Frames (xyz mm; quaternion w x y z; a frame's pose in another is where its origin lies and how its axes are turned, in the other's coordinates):
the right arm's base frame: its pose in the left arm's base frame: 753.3 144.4 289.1 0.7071 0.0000 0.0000 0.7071
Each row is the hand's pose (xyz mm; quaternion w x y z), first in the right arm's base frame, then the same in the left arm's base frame.
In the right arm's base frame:
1: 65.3 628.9 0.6 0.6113 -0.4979 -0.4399 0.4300
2: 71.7 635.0 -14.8 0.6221 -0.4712 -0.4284 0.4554
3: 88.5 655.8 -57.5 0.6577 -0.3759 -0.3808 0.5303
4: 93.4 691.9 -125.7 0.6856 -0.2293 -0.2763 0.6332
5: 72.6 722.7 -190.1 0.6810 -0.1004 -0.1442 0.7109
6: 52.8 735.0 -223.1 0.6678 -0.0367 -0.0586 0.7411
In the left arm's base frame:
1: 124.4 209.7 289.7 0.1282 -0.0410 -0.6631 0.7363
2: 118.3 216.1 274.3 0.1179 -0.0303 -0.6361 0.7619
3: 97.5 232.9 231.6 0.0901 0.0035 -0.5350 0.8400
4: 61.4 237.8 163.4 0.0371 0.0332 -0.3575 0.9326
5: 30.6 217.0 99.0 0.0211 -0.0310 0.1730 -0.9842
6: 18.3 197.2 66.0 0.0518 -0.0155 0.0674 -0.9963

